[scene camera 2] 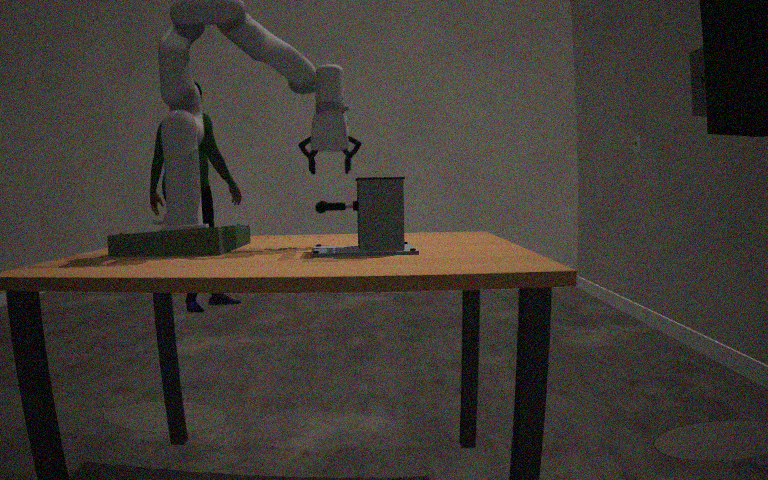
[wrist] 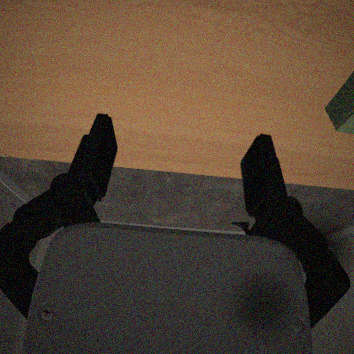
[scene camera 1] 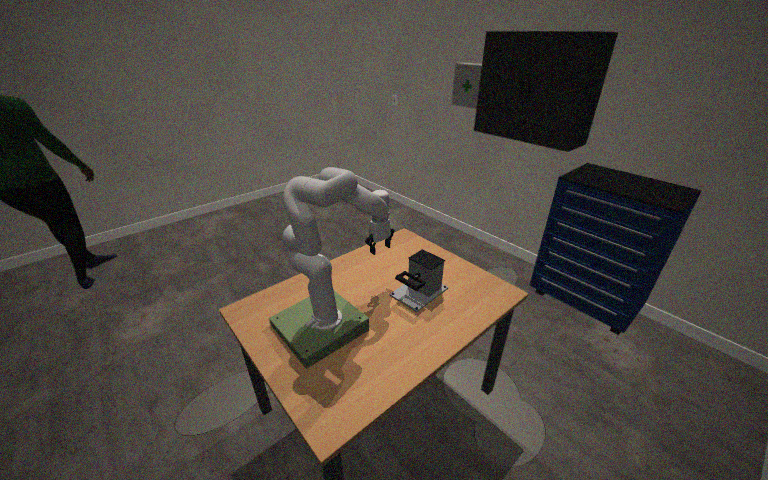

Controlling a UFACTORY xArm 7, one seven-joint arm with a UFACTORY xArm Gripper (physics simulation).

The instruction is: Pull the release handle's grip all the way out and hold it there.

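Observation:
The release handle's black grip (scene camera 1: 408, 280) (scene camera 2: 330, 207) sticks out level from the side of a grey box (scene camera 1: 427, 271) (scene camera 2: 380, 215) that faces the arm's base. In scene camera 2 a short stretch of light rod shows between grip and box. The box stands on a light metal plate (scene camera 1: 417, 306) (scene camera 2: 336, 250) on the table. My gripper (scene camera 1: 380, 247) (scene camera 2: 329, 169) (wrist: 182, 138) is open and empty, pointing down. It hangs above the height of the grip, apart from it, and towards the far table edge in scene camera 1. The handle does not show in the wrist view.
The arm stands on a green base block (scene camera 1: 294, 322) (scene camera 2: 164, 243) (wrist: 342, 112) on the wooden table (scene camera 1: 362, 407) (scene camera 2: 453, 266) (wrist: 175, 60). A person (scene camera 1: 39, 164) (scene camera 2: 218, 152) in a green top is beyond the table. A blue drawer cabinet (scene camera 1: 608, 249) stands by the wall below a black wall box (scene camera 1: 543, 90).

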